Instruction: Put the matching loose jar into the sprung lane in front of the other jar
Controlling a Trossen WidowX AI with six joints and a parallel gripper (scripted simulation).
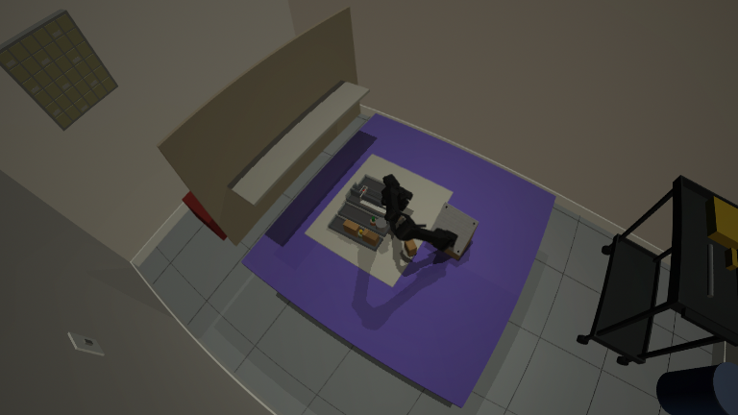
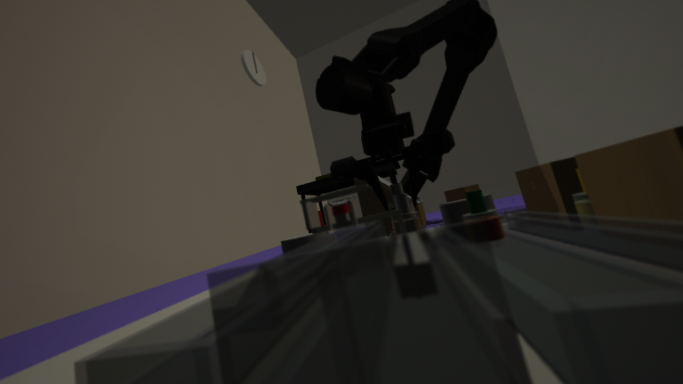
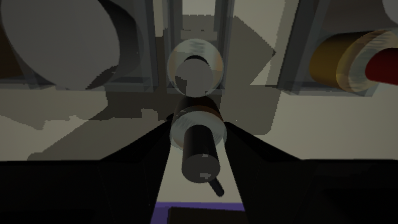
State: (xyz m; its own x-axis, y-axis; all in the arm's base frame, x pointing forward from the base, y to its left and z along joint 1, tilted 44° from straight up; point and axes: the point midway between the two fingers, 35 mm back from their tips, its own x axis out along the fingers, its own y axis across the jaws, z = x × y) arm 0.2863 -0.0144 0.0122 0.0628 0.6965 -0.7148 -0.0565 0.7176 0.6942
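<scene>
The black bar lies 8 cm behind my gripper tip, 5 cm below it and 1 cm to the right of it. Also, from my gripper tip: cardboard box (14 cm behind, 11 cm to the left, 2 cm below).
</scene>
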